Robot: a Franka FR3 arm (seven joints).
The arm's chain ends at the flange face. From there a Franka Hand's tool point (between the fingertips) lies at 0.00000 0.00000 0.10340 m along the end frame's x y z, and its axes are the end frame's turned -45 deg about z.
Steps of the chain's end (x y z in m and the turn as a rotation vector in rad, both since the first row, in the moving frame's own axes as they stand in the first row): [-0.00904, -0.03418, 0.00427, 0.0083, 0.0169, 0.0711]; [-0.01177, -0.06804, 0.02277, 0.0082, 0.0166, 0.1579]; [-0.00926, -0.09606, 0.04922, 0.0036, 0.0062, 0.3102]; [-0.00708, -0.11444, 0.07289, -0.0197, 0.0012, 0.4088]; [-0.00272, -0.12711, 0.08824, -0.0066, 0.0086, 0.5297]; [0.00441, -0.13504, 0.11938, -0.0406, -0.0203, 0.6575]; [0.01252, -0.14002, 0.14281, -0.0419, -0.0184, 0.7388]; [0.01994, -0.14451, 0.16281, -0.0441, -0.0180, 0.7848]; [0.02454, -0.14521, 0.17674, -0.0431, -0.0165, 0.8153]
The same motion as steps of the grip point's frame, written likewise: [0.01960, -0.02987, 0.00425, -0.0061, 0.0178, 0.0711]; [0.04155, -0.05568, 0.02275, -0.0059, 0.0175, 0.1579]; [0.06205, -0.07418, 0.04922, -0.0018, 0.0069, 0.3102]; [0.07429, -0.08471, 0.07287, -0.0148, -0.0131, 0.4088]; [0.08781, -0.09071, 0.08823, -0.0107, 0.0014, 0.5297]; [0.09400, -0.09240, 0.11928, -0.0144, -0.0431, 0.6575]; [0.10324, -0.09015, 0.14271, -0.0166, -0.0426, 0.7388]; [0.11149, -0.08806, 0.16270, -0.0185, -0.0439, 0.7848]; [0.11539, -0.08527, 0.17664, -0.0188, -0.0421, 0.8153]
